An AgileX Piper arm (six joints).
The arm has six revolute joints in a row. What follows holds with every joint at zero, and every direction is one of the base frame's. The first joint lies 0.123 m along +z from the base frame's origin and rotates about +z. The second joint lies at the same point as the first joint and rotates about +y. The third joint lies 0.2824 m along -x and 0.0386 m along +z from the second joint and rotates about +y. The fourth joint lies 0.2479 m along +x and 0.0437 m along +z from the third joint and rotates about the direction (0.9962, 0, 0.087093). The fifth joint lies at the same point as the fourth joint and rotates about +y. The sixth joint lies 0.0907 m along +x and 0.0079 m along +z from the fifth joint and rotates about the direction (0.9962, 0, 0.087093). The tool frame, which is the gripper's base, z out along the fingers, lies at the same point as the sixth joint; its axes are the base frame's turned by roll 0, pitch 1.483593 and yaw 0 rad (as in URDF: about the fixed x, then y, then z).
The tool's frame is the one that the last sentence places.
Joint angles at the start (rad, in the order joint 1, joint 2, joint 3, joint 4, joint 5, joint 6):
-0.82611 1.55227 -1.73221 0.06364 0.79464 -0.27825
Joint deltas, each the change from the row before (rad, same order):
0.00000 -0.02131 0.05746 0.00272 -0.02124 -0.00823
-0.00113 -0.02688 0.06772 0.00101 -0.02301 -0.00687
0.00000 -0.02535 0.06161 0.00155 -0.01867 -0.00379
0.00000 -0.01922 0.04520 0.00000 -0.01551 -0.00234
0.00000 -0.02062 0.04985 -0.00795 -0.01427 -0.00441
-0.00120 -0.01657 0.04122 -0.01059 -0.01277 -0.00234
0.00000 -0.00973 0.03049 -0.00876 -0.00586 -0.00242
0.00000 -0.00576 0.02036 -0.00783 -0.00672 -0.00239
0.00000 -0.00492 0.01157 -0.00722 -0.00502 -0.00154
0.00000 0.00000 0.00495 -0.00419 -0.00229 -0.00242
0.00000 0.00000 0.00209 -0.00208 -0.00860 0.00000
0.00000 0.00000 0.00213 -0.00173 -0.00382 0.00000
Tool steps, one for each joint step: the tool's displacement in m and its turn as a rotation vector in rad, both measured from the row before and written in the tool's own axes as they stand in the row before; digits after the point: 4 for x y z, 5 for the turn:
0.0095 0.0023 0.0014 -0.00438 0.01417 -0.00465
0.0116 0.0024 0.0008 -0.00291 0.01757 -0.00367
0.0110 0.0027 0.0003 -0.00435 0.01697 -0.00098
0.0081 0.0020 0.0000 -0.00178 0.01034 -0.00115
0.0096 0.0019 0.0003 0.00189 0.01619 -0.00921
0.0082 0.0011 0.0004 0.00488 0.01388 -0.00890
0.0067 0.0012 0.0014 0.00149 0.01608 -0.00859
0.0044 0.0007 0.0012 0.00270 0.00913 -0.00813
0.0023 0.0002 0.0001 0.00394 0.00298 -0.00706
0.0012 0.0001 0.0009 0.00175 0.00336 -0.00563
-0.0002 -0.0002 0.0004 0.00327 -0.00578 -0.00161
0.0003 0.0000 0.0004 0.00156 -0.00127 -0.00134

